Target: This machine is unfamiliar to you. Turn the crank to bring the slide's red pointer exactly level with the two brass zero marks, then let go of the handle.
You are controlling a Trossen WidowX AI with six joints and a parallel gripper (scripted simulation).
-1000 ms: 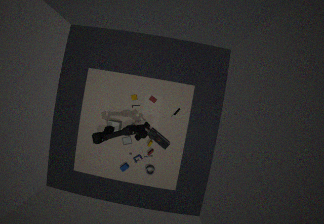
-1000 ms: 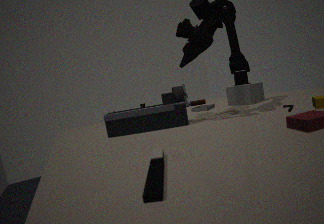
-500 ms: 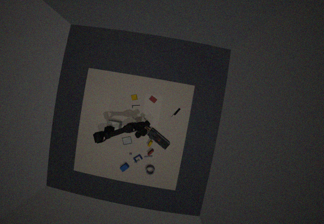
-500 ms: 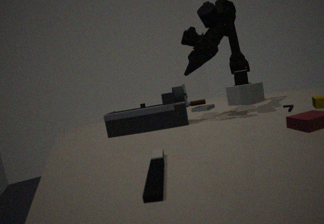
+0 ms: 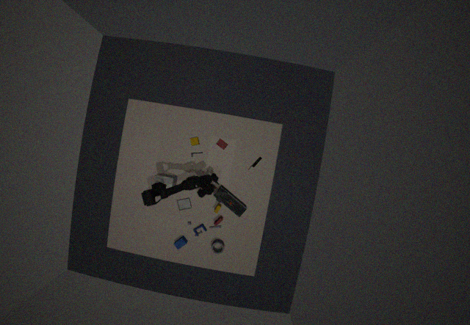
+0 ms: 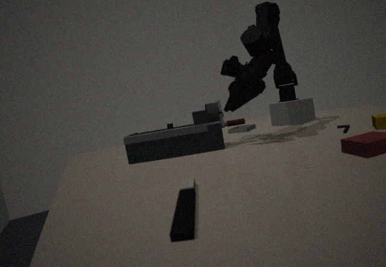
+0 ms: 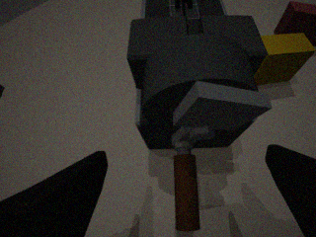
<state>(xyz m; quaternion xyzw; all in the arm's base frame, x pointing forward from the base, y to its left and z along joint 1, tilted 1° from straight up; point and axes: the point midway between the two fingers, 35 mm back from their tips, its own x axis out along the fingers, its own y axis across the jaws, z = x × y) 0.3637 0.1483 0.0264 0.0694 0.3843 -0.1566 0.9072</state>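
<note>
Now: gripper tip 40 mm above the brown crank handle and 20 mm past it. Also, from my gripper tip: red pointer 150 mm ahead, 70 mm to the right, 10 mm below; then grey plate 240 mm to the right, 190 mm behind, 90 mm below; then blue piece 550 mm to the right, 110 mm behind, 80 mm below.
</note>
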